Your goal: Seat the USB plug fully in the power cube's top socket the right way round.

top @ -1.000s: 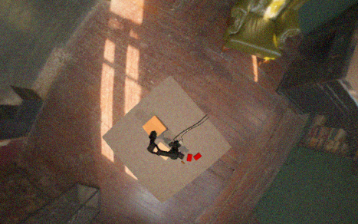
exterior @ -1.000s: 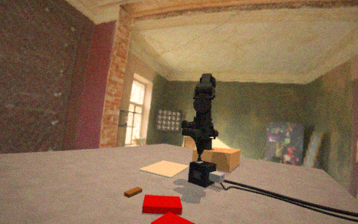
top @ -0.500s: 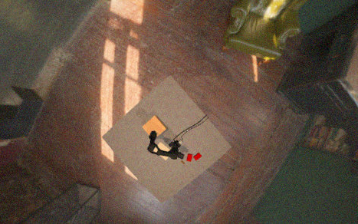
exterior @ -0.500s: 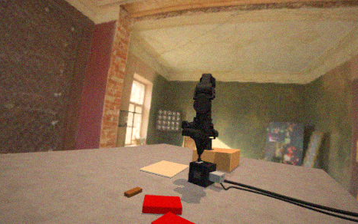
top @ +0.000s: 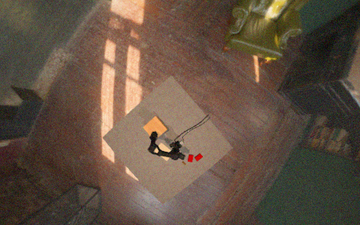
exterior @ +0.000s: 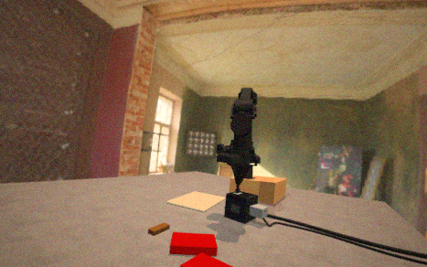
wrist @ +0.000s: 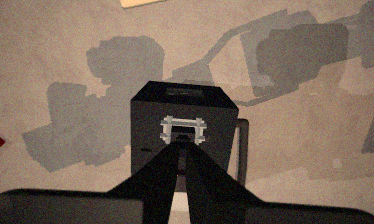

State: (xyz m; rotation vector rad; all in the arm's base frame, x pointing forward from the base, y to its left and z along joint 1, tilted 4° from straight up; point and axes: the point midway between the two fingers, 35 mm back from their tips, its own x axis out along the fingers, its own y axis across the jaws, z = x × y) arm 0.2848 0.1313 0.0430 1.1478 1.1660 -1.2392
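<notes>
My gripper tip is now 20 mm above the dark USB plug. Also, from my gripper tip: small brown block: 260 mm ahead, 100 mm below, 50 mm to the right; silver-framed socket: 40 mm below; beige flat sheet: 190 mm to the right, 100 mm below, 20 mm behind.
</notes>
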